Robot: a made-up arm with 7 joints.
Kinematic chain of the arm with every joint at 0, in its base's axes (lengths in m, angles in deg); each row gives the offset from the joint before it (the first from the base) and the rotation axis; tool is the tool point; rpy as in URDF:
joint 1: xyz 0 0 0.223 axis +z
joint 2: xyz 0 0 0 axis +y
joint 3: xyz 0 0 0.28 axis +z
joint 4: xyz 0.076 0 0 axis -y
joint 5: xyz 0.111 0 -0.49 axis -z
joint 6: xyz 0 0 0 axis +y
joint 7: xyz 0.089 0 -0.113 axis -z
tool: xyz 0 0 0 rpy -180 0 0
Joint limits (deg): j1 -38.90..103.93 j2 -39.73..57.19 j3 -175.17..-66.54 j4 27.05..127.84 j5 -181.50..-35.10 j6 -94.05..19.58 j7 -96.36..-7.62
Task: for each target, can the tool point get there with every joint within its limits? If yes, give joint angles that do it. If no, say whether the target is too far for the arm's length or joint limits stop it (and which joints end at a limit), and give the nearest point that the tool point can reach.
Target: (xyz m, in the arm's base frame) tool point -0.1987 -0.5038 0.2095
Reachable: yes | joints 40.80 5.03 -164.77 46.83 -112.15 -23.70 -44.54
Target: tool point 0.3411 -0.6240 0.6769
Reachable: yes | joints 78.76 -17.23 -135.30 117.06 -141.89 2.08 -60.28
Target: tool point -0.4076 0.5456 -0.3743
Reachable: no: joint limits stop it (at a limit: joint 1, joint 2, joint 3, joint 5, joint 6) | nearest point -0.4515 0.2944 -0.1621 | short by 0.332 m
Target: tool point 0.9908 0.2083 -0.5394
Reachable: no: too far | nearest point 0.6291 0.1323 -0.0091 | short by 0.646 m
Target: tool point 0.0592 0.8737 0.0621
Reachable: no: joint limits stop it (at a limit: joint 1, joint 2, joint 3) | nearest point 0.1978 0.7504 0.2831 | short by 0.289 m
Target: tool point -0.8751 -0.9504 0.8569
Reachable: no: too far | nearest point -0.5578 -0.6058 0.6271 | short by 0.522 m
